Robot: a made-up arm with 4 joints. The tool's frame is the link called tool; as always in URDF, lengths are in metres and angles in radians. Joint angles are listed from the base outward.
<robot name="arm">
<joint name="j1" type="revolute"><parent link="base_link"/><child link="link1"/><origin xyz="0 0 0.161" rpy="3.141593 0 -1.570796"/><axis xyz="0 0 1"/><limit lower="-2.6" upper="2.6"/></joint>
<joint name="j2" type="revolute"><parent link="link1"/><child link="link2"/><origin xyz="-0.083 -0.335 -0.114" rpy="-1.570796 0 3.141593"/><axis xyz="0 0 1"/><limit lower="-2.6" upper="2.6"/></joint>
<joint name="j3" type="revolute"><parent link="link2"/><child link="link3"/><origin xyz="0.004 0.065 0.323" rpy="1.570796 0 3.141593"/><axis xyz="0 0 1"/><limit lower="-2.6" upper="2.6"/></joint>
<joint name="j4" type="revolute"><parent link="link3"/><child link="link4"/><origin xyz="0.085 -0.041 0.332" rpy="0 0 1.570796"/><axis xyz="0 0 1"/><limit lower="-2.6" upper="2.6"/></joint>
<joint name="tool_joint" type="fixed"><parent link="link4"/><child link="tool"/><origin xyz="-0.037 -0.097 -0.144" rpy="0 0 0"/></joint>
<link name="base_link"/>
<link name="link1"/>
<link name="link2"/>
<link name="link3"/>
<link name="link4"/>
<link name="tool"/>
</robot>
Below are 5 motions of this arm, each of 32 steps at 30 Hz.
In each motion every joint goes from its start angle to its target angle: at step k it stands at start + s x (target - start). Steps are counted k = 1, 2, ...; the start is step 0. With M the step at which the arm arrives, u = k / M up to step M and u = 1 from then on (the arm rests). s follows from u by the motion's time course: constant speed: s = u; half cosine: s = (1 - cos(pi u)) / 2; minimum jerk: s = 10 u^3 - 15 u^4 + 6 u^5.
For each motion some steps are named. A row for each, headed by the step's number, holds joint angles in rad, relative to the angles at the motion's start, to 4 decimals.
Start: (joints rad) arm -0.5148 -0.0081 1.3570 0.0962
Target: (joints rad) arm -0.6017 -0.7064 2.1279 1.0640
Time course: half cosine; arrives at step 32
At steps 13, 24, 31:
13: -0.0308 -0.2478 0.2736 0.3434
24: -0.0742 -0.5960 0.6580 0.8261
31: -0.0867 -0.6966 0.7690 0.9655

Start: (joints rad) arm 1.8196 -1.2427 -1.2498 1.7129
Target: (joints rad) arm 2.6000 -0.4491 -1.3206 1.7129
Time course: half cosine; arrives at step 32
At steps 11, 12, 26, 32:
11: 0.2063 0.2097 -0.0187 0.0000
12: 0.2409 0.2450 -0.0219 0.0000
26: 0.7146 0.7267 -0.0648 0.0000
32: 0.7804 0.7936 -0.0708 0.0000

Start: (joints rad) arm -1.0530 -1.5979 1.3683 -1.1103
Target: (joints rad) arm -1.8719 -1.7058 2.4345 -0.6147
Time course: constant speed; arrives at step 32
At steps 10, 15, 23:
10: -0.2559 -0.0337 0.3332 0.1549
15: -0.3839 -0.0506 0.4998 0.2323
23: -0.5886 -0.0776 0.7663 0.3562

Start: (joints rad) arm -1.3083 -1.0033 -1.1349 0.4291
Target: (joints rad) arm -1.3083 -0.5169 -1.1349 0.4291
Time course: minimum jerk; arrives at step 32
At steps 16, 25, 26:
16: 0.0000 0.2432 0.0000 0.0000
25: 0.0000 0.4507 0.0000 0.0000
26: 0.0000 0.4627 0.0000 0.0000

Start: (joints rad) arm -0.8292 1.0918 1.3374 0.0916
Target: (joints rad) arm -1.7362 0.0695 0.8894 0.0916
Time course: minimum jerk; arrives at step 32
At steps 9, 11, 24, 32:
9: -0.1262 -0.1423 -0.0624 0.0000
11: -0.2046 -0.2306 -0.1010 0.0000
24: -0.8131 -0.9165 -0.4016 0.0000
32: -0.9070 -1.0223 -0.4480 0.0000

